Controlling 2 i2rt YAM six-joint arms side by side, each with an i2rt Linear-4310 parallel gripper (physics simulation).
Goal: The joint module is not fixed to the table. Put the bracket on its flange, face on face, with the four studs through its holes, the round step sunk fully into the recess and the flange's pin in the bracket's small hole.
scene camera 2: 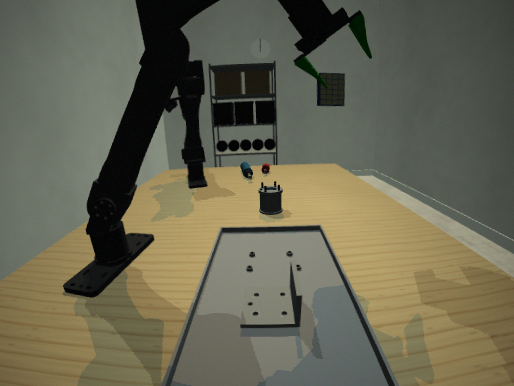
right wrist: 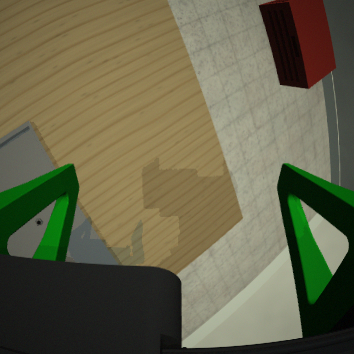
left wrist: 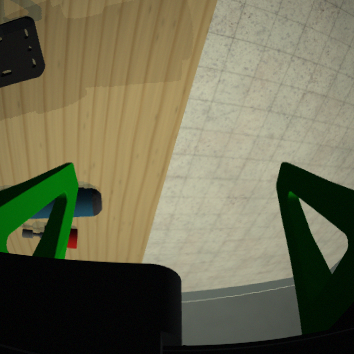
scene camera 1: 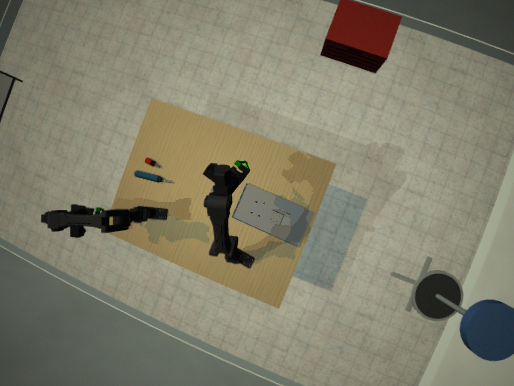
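Where they show: left gripper, between the fingertips: (left wrist: 176,173) (scene camera 1: 94,209); right gripper, between the fingertips: (scene camera 2: 348,73) (right wrist: 177,174) (scene camera 1: 240,169); left arm's base, origin of its link: (scene camera 2: 196,181) (scene camera 1: 152,212); right arm's base, origin of its link: (scene camera 2: 115,261) (scene camera 1: 237,254).
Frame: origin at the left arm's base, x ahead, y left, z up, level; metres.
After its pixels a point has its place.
The dark round joint module (scene camera 2: 270,201) {x 0.161, y -0.438, z 0.036 m} stands upright on the table with its studs up; in scene camera 1 the right arm covers it. The L-shaped grey bracket (scene camera 2: 270,316) {x 0.038, y -0.776, z 0.016 m} (scene camera 1: 276,218) {x 0.041, y -0.761, z 0.016 m} lies in the tray (scene camera 2: 270,228) {x 0.124, y -0.538, z 0.012 m} (scene camera 1: 244,202) {x 0.115, y -0.569, z 0.004 m} (right wrist: 17,160) {x 0.176, y -0.596, z 0.004 m}, its holed plate flat and its other wall upright. My right gripper (right wrist: 177,174) {x 0.271, y -0.586, z 0.325 m} (scene camera 1: 242,164) {x 0.271, y -0.586, z 0.325 m} (scene camera 2: 348,71) {x 0.271, y -0.586, z 0.325 m} is open and empty, high above the table, away from both parts. My left gripper (left wrist: 176,173) {x 0.015, y 0.207, z 0.214 m} (scene camera 1: 98,210) {x 0.015, y 0.207, z 0.214 m} is open and empty, high at the table's left edge in scene camera 1, far from both.
Several small nuts (scene camera 2: 252,254) {x 0.060, y -0.620, z 0.009 m} (right wrist: 39,222) {x 0.120, y -0.683, z 0.009 m} lie in the tray. A blue-handled screwdriver (scene camera 1: 146,175) {x 0.225, y 0.034, z 0.040 m} (scene camera 2: 246,168) {x 0.204, y -0.036, z 0.040 m} (left wrist: 91,202) {x 0.218, y 0.112, z 0.035 m} and a red-handled one (scene camera 1: 150,162) {x 0.306, y 0.019, z 0.034 m} (scene camera 2: 265,168) {x 0.300, y 0.003, z 0.024 m} (left wrist: 73,238) {x 0.306, y 0.056, z 0.027 m} lie on the table behind the module in scene camera 2. A red cabinet (scene camera 1: 365,30) (right wrist: 312,45) stands on the floor.
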